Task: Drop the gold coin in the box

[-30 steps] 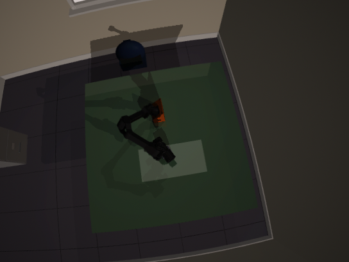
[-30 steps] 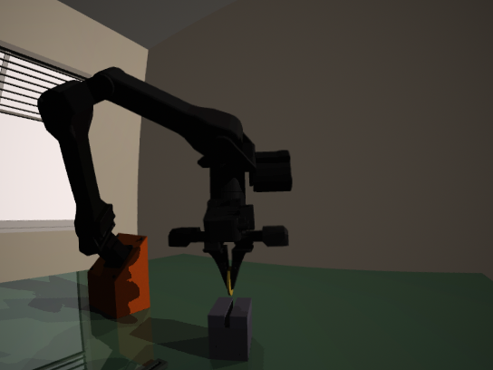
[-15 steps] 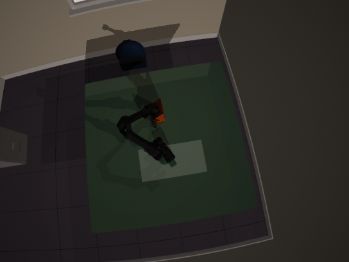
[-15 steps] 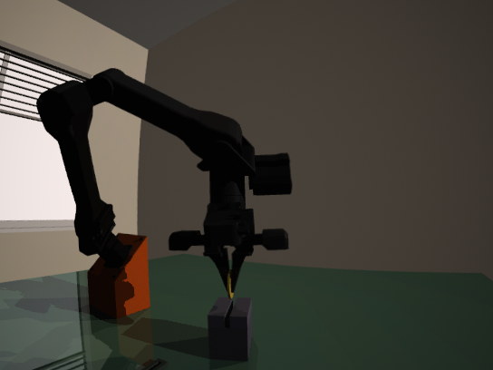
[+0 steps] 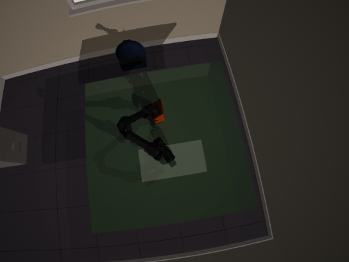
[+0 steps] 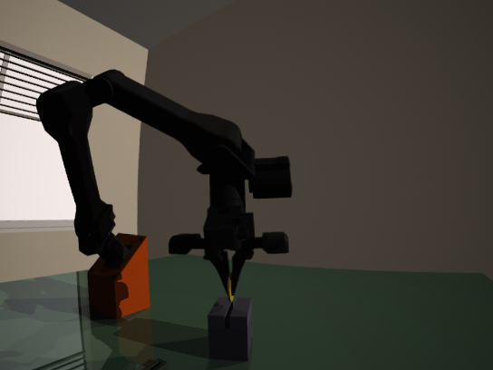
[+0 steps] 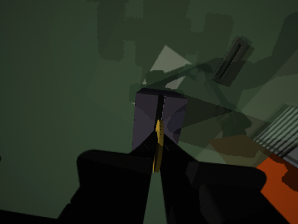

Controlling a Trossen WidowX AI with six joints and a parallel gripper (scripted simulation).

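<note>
Now: the gold coin 1 cm above my gripper tip.
</note>
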